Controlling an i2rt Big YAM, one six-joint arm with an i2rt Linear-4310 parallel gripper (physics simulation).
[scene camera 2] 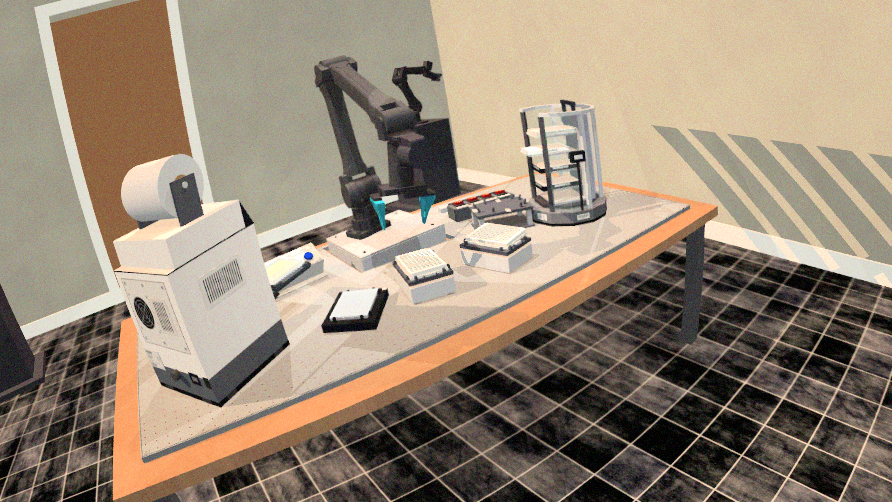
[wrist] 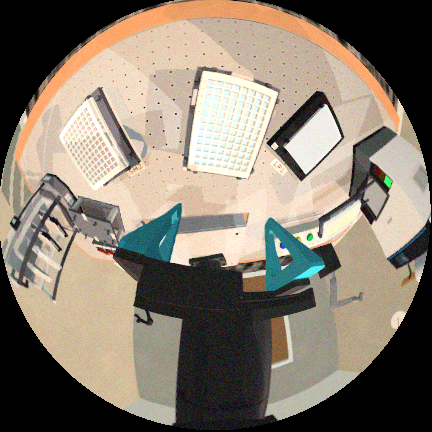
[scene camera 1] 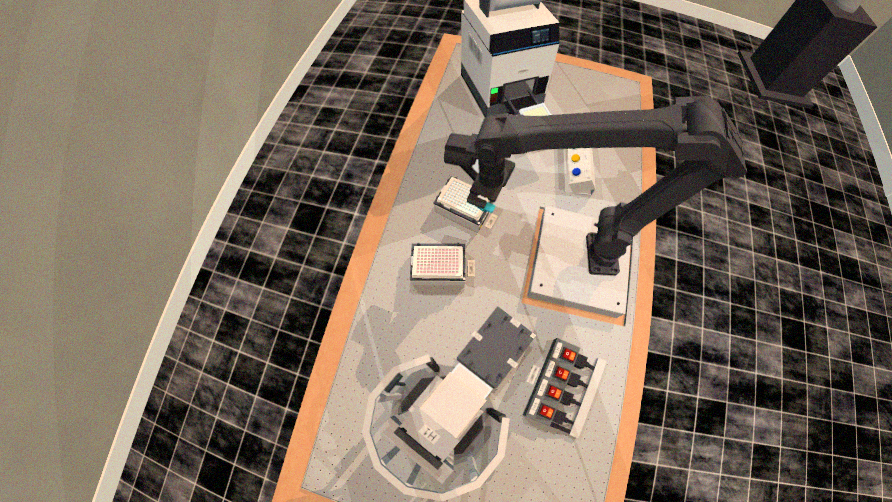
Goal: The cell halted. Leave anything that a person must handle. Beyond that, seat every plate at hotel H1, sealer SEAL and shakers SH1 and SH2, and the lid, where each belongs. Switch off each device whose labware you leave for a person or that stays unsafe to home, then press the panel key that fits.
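Frame: origin at the arm's base, x ahead, y left, z up, level; centimetres.
Seen in the pictures: gripper, between the fingertips: (scene camera 2: 404, 226) (wrist: 226, 214) (scene camera 1: 491, 195); arm's base, origin of its link: (scene camera 2: 368, 230) (wrist: 207, 260) (scene camera 1: 601, 254).
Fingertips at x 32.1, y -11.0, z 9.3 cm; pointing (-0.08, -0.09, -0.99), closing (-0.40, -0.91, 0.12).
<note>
Pixels of each thing's top centre, then the offset from my fingertips to it. "pt": a spot on its surface instead.
- plate with pale blue wells, centre of its top: (wrist: 230, 128) (scene camera 2: 420, 260) (scene camera 1: 464, 196) dx +6.9, dy -2.6, dz -6.2 cm
- plate with red wells, centre of its top: (wrist: 84, 150) (scene camera 2: 495, 231) (scene camera 1: 437, 260) dx +12.8, dy +16.6, dz -5.3 cm
- flat white piece, centre of its top: (wrist: 317, 140) (scene camera 2: 354, 302) dx +2.7, dy -19.5, dz -10.3 cm
- pale yellow plate, centre of its top: (scene camera 2: 275, 266) (wrist: 343, 224) (scene camera 1: 541, 119) dx -14.9, dy -28.7, dz -1.5 cm
- sealer, centre of its top: (scene camera 2: 159, 158) dx -4.1, dy -52.7, dz +32.5 cm
- key panel, centre of its top: (scene camera 2: 280, 258) (scene camera 1: 584, 149) (wrist: 303, 247) dx -28.5, dy -21.3, dz -4.7 cm
- green key, centre of its top: (wrist: 310, 239) dx -26.4, dy -23.9, dz -5.6 cm
- power strip, a spot on its surface: (scene camera 1: 552, 382) pt dx -17.5, dy +45.5, dz -9.1 cm
My gripper (scene camera 1: 489, 206) (scene camera 2: 404, 224) (wrist: 226, 214) is open and empty, above and beside the plate with pale blue wells (scene camera 1: 459, 194) (scene camera 2: 421, 262) (wrist: 232, 125), on the middle shaker. The plate with red wells (scene camera 1: 438, 260) (scene camera 2: 496, 235) (wrist: 90, 145) is on the other shaker. Exact seating of both is unclear. A flat white piece (scene camera 2: 354, 304) (wrist: 314, 141) lies in a black holder. A pale yellow plate (scene camera 1: 534, 111) (scene camera 2: 287, 272) (wrist: 342, 220) is at the front of the sealer (scene camera 1: 511, 68) (scene camera 2: 205, 299) (wrist: 412, 177). In hotel H1, a white plate (scene camera 2: 544, 150) juts out beyond the upper one (scene camera 2: 552, 131).
The key panel (scene camera 1: 580, 181) stands near the robot base (scene camera 1: 574, 262). Blue and yellow keys show; the wrist view adds a green key (wrist: 310, 237). Several lit red switches are on the power strip (scene camera 1: 552, 382). A raised dark grey stand (scene camera 1: 496, 346) adjoins the round hotel (scene camera 1: 372, 424) (scene camera 2: 544, 165).
</note>
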